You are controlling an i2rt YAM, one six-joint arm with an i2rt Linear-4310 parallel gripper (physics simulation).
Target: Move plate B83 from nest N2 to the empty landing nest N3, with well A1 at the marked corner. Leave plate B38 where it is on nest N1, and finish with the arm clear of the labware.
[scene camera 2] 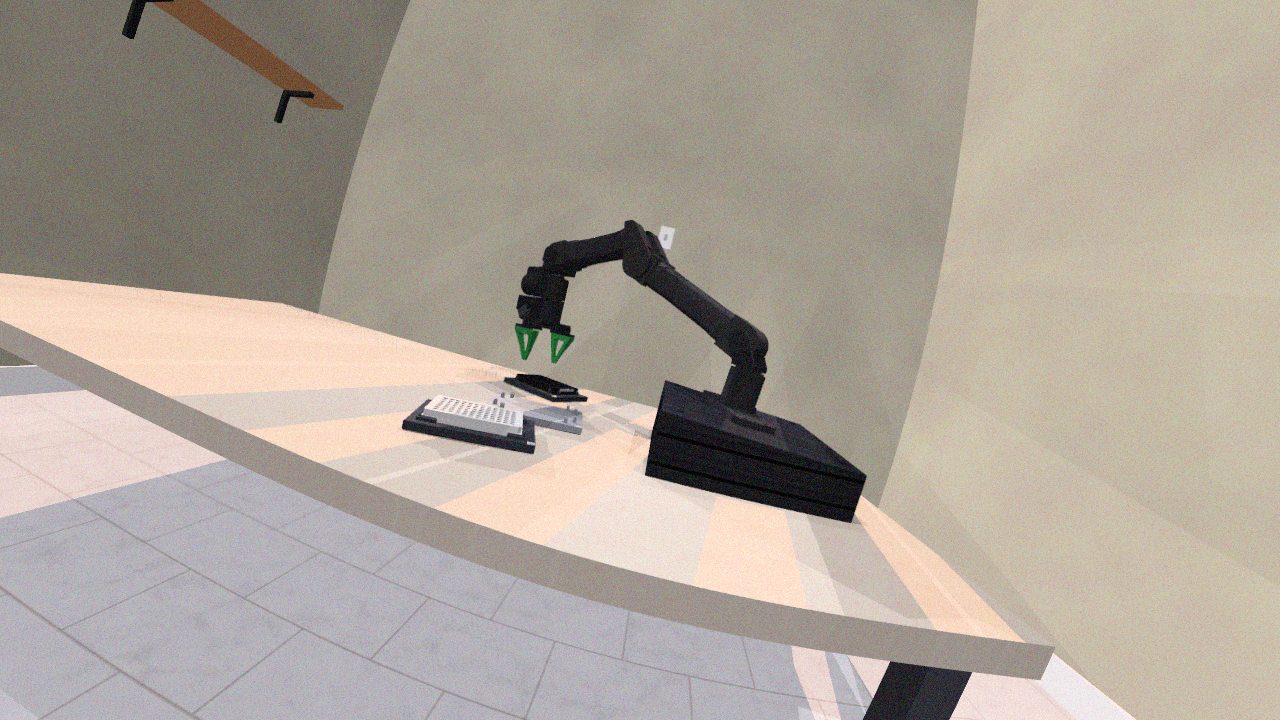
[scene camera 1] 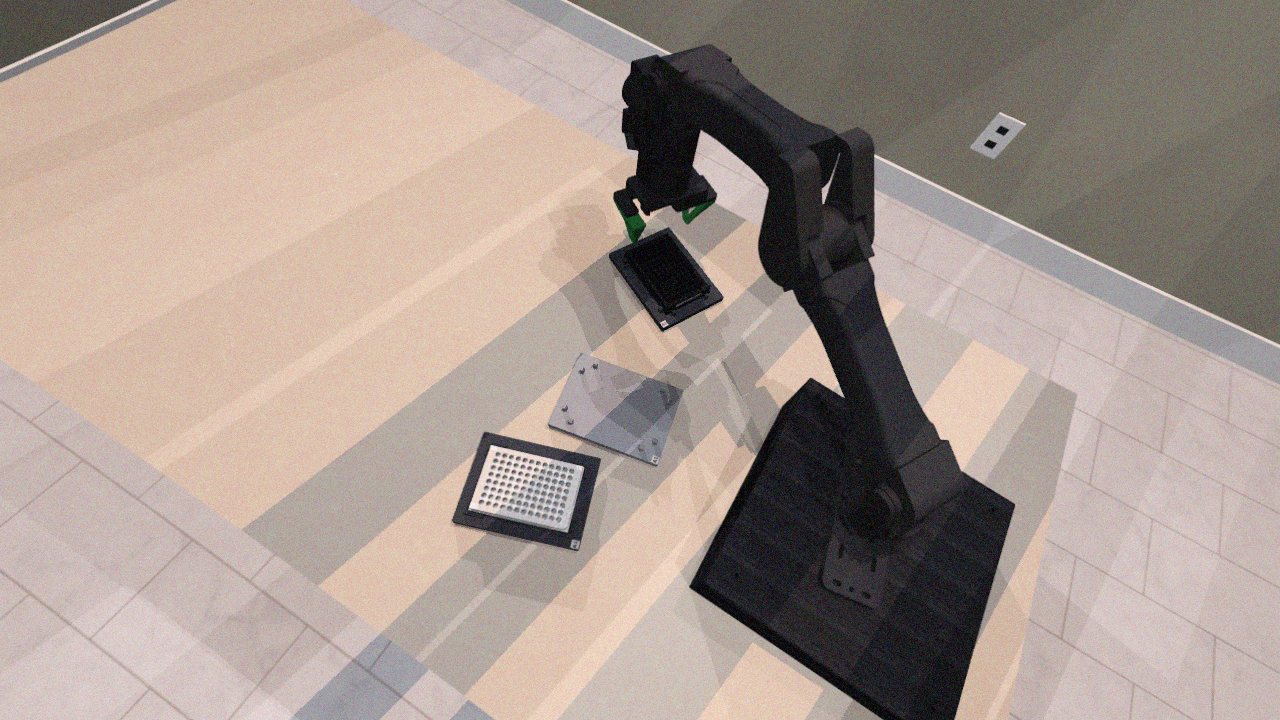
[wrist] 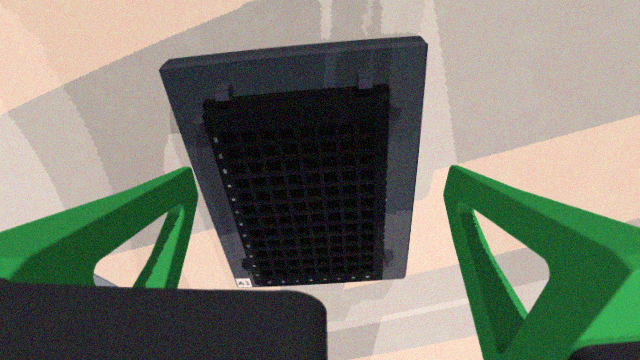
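My gripper (scene camera 1: pixel 661 229) (scene camera 2: pixel 540 360) (wrist: pixel 320 180) is open and empty, above the black plate (scene camera 1: pixel 666 268) (scene camera 2: pixel 547 385) (wrist: pixel 310 190), its green fingertips apart on either side of it in the wrist view. This plate, by elimination B83, sits flat in a dark nest (scene camera 1: pixel 675 317) (wrist: pixel 300 65), whose A1 tag (wrist: pixel 243 283) shows at the lower left corner; its own label is not readable. The white plate (scene camera 1: pixel 526 488) (scene camera 2: pixel 474 414), B38, sits in another dark nest (scene camera 1: pixel 581 501) (scene camera 2: pixel 528 441). Between them lies the grey landing nest (scene camera 1: pixel 608 411) (scene camera 2: pixel 559 420), empty, with small posts and a corner tag (scene camera 1: pixel 656 459).
The arm's black base (scene camera 1: pixel 850 573) (scene camera 2: pixel 751 456) stands right of the nests. The arm arches from it to the black plate. A wall shelf (scene camera 2: pixel 250 53) is at the upper left of scene camera 2. The table's front edge (scene camera 2: pixel 501 555) runs below the nests in that view.
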